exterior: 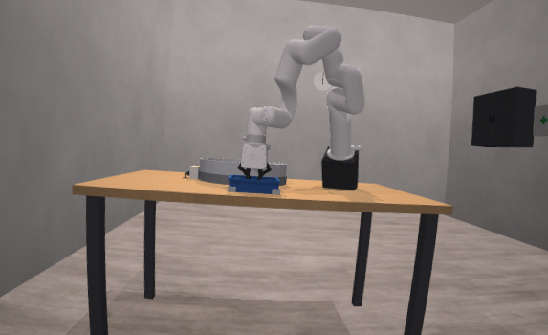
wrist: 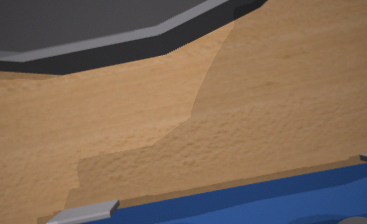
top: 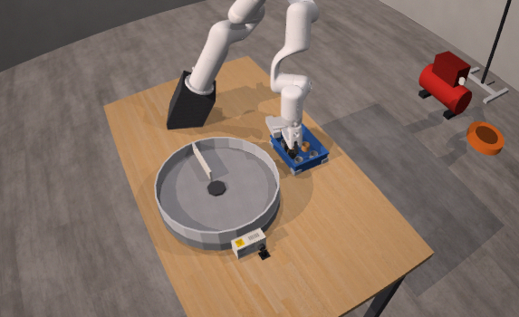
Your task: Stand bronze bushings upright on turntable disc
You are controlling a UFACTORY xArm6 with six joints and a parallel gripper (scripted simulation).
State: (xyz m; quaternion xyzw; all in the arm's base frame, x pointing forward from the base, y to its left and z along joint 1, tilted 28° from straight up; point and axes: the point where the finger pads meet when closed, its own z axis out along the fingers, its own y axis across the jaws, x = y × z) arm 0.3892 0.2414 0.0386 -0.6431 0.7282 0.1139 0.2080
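My hand is 4 cm to the right of the blue crate, 1 cm past it and 1 cm above it. The rest, counted from my hand: grey turntable disc: 31 cm to the right, 8 cm ahead, 2 cm above.
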